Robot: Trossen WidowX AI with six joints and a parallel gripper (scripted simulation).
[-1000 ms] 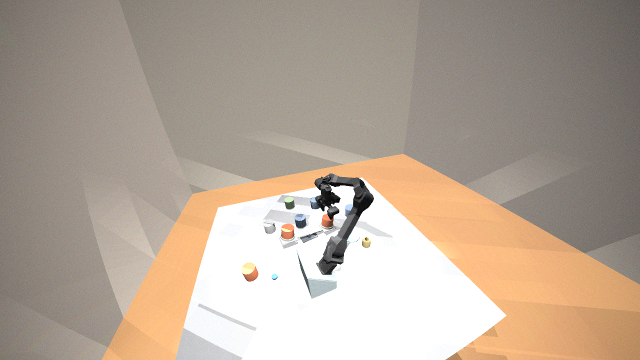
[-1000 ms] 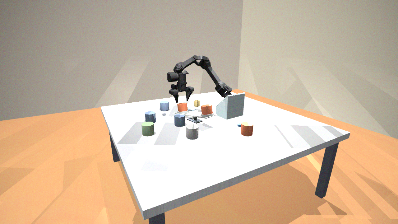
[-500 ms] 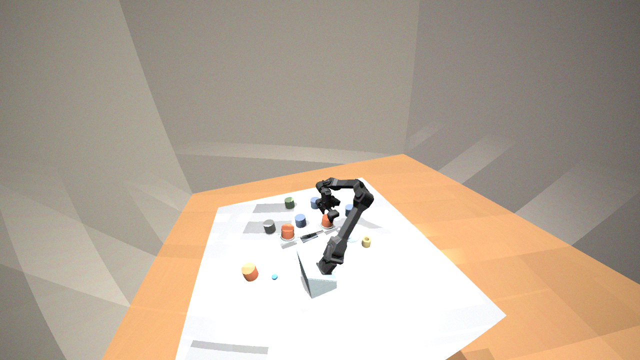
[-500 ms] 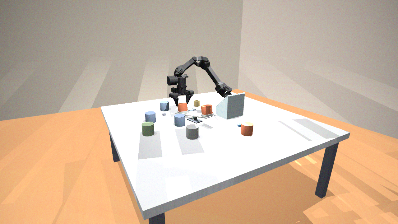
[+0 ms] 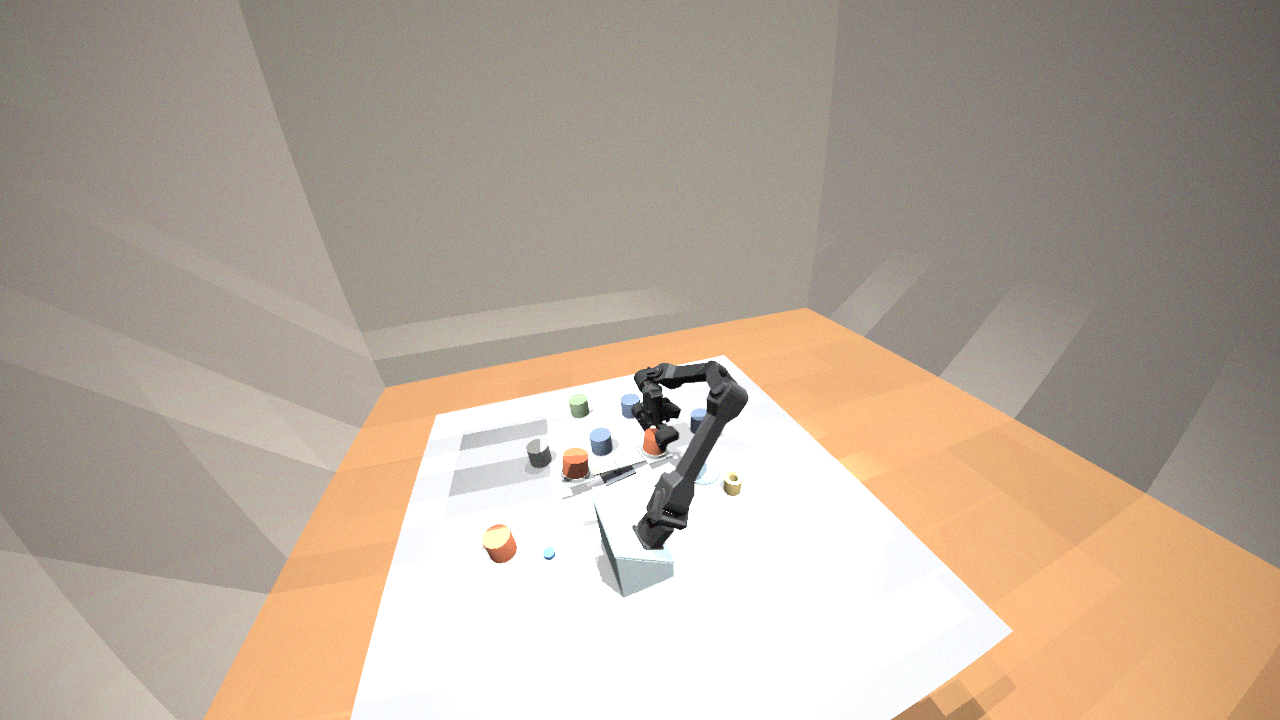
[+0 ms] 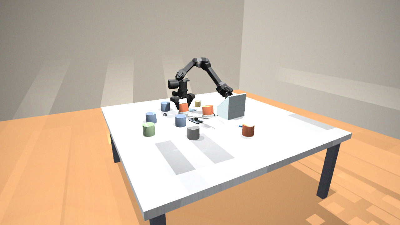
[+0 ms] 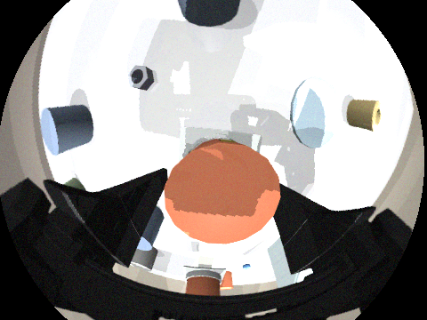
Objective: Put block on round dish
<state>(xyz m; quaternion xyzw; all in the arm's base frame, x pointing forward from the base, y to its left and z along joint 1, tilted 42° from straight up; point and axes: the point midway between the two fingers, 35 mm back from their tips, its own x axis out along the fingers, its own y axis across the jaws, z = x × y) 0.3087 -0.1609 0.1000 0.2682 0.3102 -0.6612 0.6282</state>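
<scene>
Right now the grey block is 10 mm below my gripper tip. The rest, counted from my gripper tip: balance: 140 mm to the left, 20 mm below, 10 mm behind; then pale blue round dish: 130 mm behind, 90 mm to the right, 50 mm below; then dark ring: 100 mm ahead, 90 mm to the right, 50 mm below.
</scene>
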